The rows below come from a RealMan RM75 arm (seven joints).
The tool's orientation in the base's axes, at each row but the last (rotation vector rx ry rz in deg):
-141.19 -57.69 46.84
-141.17 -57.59 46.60
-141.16 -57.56 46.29
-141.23 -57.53 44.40
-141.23 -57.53 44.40
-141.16 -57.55 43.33
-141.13 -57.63 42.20
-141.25 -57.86 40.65
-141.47 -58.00 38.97
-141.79 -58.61 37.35
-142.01 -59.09 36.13
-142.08 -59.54 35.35
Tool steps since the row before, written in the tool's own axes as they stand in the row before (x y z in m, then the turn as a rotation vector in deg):
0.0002 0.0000 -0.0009 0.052 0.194 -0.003
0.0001 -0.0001 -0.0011 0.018 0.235 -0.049
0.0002 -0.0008 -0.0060 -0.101 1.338 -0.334
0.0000 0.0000 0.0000 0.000 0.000 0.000
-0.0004 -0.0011 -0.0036 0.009 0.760 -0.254
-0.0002 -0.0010 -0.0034 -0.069 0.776 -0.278
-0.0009 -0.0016 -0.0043 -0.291 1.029 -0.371
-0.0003 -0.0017 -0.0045 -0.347 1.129 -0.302
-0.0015 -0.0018 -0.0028 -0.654 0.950 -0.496
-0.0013 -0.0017 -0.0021 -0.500 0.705 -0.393
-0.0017 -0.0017 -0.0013 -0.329 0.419 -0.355
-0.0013 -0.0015 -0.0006 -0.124 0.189 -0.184
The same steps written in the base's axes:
0.0007 0.0001 0.0006 0.132 -0.095 -0.117
0.0007 0.0000 0.0009 0.163 -0.153 -0.090
0.0035 0.0000 0.0050 0.842 -1.023 -0.395
0.0000 0.0000 0.0000 0.000 0.000 0.000
0.0014 0.0000 0.0035 0.557 -0.541 -0.197
0.0014 0.0001 0.0033 0.533 -0.612 -0.161
0.0012 -0.0002 0.0045 0.587 -0.957 -0.147
0.0015 0.0002 0.0046 0.566 -1.054 -0.236
-0.0003 -0.0004 0.0036 0.388 -1.190 0.101
-0.0006 -0.0002 0.0029 0.292 -0.898 0.099
-0.0013 -0.0004 0.0024 0.219 -0.578 0.167
-0.0014 -0.0001 0.0016 0.127 -0.247 0.089

